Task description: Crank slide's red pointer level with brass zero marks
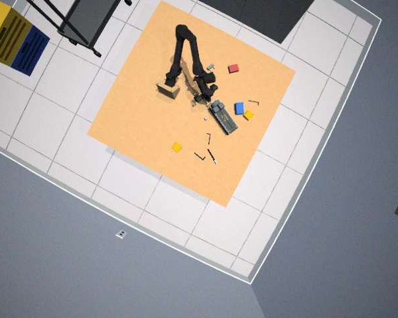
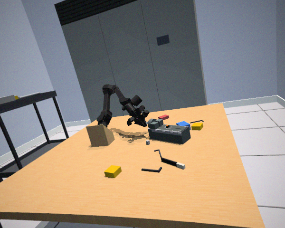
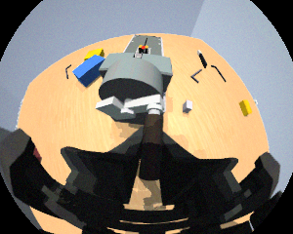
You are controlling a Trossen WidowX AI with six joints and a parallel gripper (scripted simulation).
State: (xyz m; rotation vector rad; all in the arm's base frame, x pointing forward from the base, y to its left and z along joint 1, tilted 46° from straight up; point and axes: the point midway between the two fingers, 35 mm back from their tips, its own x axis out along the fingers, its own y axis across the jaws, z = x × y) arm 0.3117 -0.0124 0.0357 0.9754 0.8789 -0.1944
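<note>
Now: gripper tip 11 cm to the left of the small grey cube, 7 cm above it and 2 cm short of it. Also, from my gripper tip: blue block (24 cm ahead, 7 cm to the left, 6 cm below); then dark crank handle (3 cm above, 2 cm behind, 1 cm to the left); then red pointer (15 cm ahead, 6 cm to the right).
</note>
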